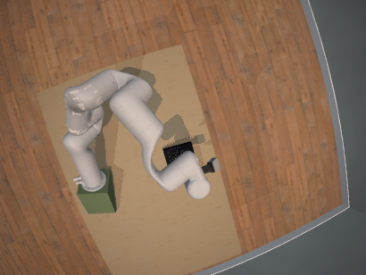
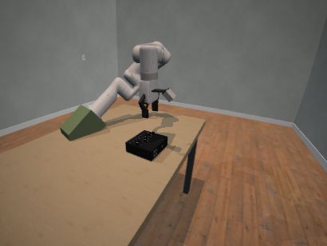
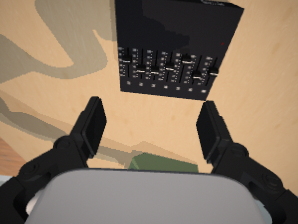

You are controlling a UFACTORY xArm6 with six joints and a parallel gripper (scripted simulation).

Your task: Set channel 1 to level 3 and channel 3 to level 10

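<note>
The channel 1 cap lies 1 cm behind my hand, 4 cm to the left of it and 13 cm below it. From my hand the other things lie so: channel 2 fader cap: 3 cm behind, 2 cm to the left, 13 cm below; then channel 3 cap: 2 cm behind, 13 cm below.
</note>
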